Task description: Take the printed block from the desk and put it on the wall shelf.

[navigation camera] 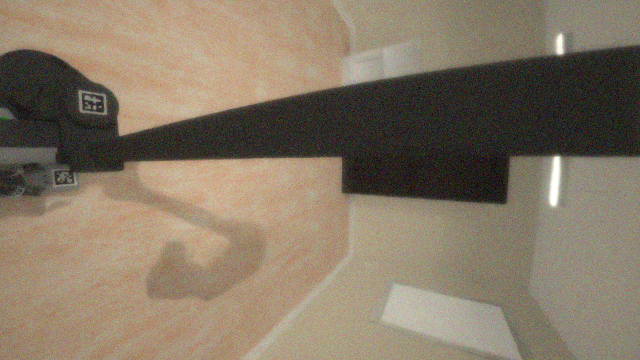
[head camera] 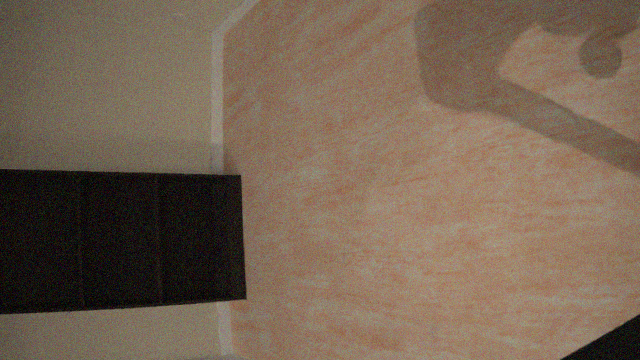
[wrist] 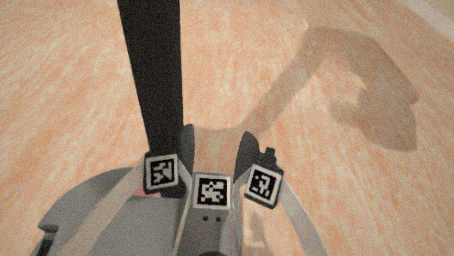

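My gripper [wrist: 216, 146] shows in the wrist view low in the middle. Its two dark fingertips stand apart, and floor shows between them, so it is open and empty. The base shows below it and the black mast rises to its left. The printed block, the desk and the wall shelf do not show in the head camera, navigation camera or wrist views.
A tall dark cabinet [head camera: 120, 240] [navigation camera: 425, 177] stands against the wall, partly behind my mast [navigation camera: 450, 110] [wrist: 155, 65] in the navigation view. A white panel [navigation camera: 450, 317] is on the wall at the lower right there. Shadows of the robot lie on the wood-patterned floor [head camera: 400, 225].
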